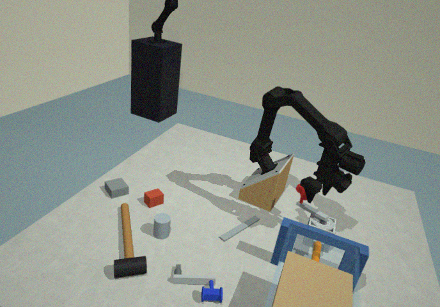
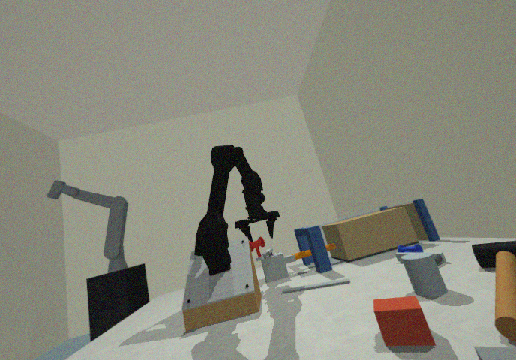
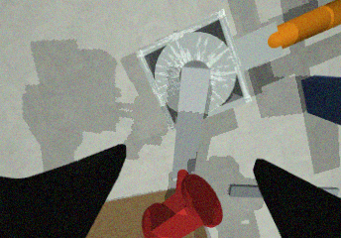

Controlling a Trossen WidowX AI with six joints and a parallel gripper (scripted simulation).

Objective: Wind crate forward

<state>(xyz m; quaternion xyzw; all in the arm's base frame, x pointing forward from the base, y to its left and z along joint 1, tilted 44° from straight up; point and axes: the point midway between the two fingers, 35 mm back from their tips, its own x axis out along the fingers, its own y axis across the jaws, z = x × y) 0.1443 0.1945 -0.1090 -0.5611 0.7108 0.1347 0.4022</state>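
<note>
Right now the red-knobbed crank handle is 10 mm behind my gripper tip, 20 mm to the right of it and 50 mm below it. From my gripper tip the other things lie so: blue steel frame 180 mm ahead, 50 mm to the left, 50 mm below; then red knob 20 mm behind, 50 mm to the right, 20 mm below; then winch 10 mm ahead, 40 mm to the left, 130 mm below.
</note>
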